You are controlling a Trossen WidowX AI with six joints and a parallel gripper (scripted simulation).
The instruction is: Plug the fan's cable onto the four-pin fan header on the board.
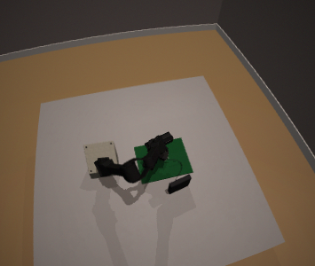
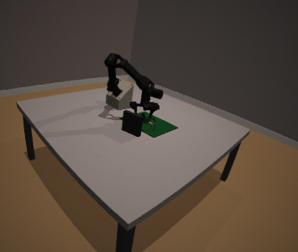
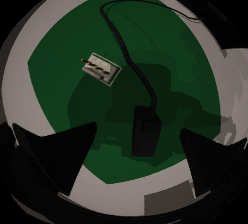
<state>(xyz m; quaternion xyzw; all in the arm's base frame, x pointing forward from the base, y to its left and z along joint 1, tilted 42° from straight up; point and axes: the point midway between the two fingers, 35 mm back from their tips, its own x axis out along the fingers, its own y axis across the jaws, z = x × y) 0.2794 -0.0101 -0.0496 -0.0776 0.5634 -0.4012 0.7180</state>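
The green board lies 60 mm ahead of my gripper tip and 30 mm below it. From my gripper tip the other things lie so: black plug (10 mm above).
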